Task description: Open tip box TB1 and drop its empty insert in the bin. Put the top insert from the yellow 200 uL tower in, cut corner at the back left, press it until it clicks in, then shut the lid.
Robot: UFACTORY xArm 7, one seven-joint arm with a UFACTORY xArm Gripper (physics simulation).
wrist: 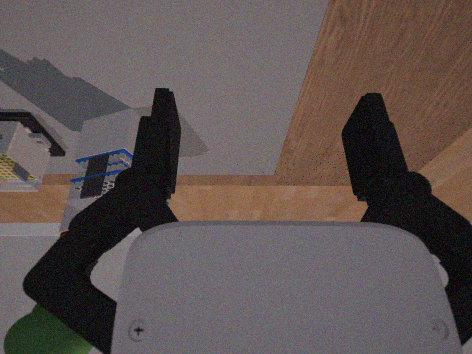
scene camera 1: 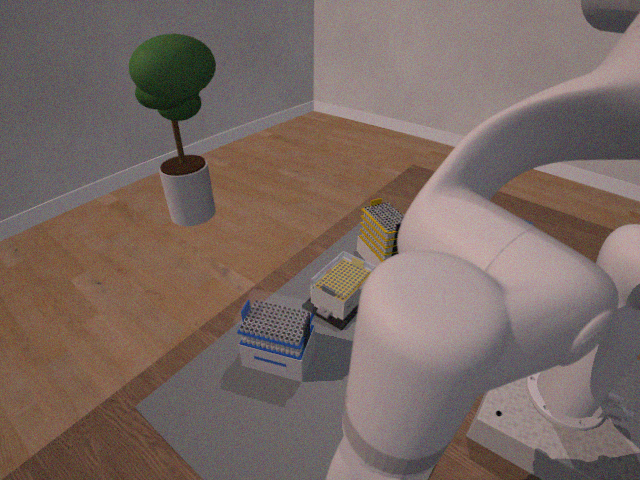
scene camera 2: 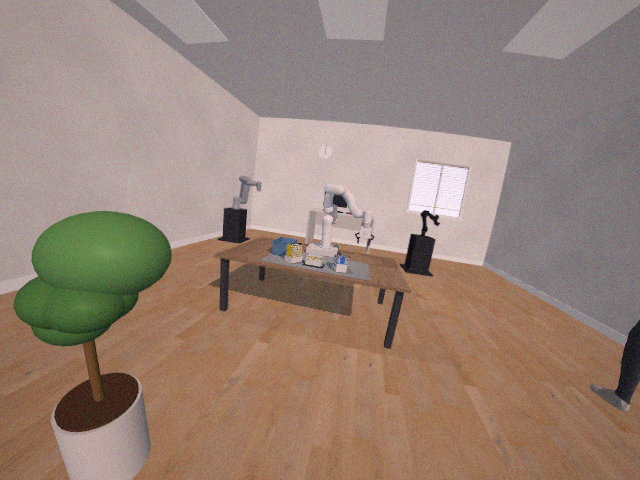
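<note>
Tip box TB1 (scene camera 1: 328, 301) (scene camera 2: 313, 260) (wrist: 29, 148) is a white box with a yellow perforated insert and clear walls around its top, on a dark base; whether its lid is closed is unclear. The yellow 200 uL tower (scene camera 1: 376, 238) (scene camera 2: 294, 252) stands beyond it, partly behind the arm in scene camera 1, its stacked inserts holding tips. The blue bin (scene camera 2: 281, 246) stands beside that tower; the arm hides most of it in scene camera 1. My gripper (scene camera 2: 363, 242) (wrist: 264, 110) is open and empty, high over the mat's end past the blue tower. It does not show in scene camera 1.
A blue-edged tip tower (scene camera 1: 274, 330) (scene camera 2: 340, 264) (wrist: 102, 167) stands on the grey mat (scene camera 1: 242, 418) (wrist: 240, 60), on the gripper's side of TB1. It shows near the left finger in the wrist view. The arm base (scene camera 1: 504, 431) stands at the opposite side of the table.
</note>
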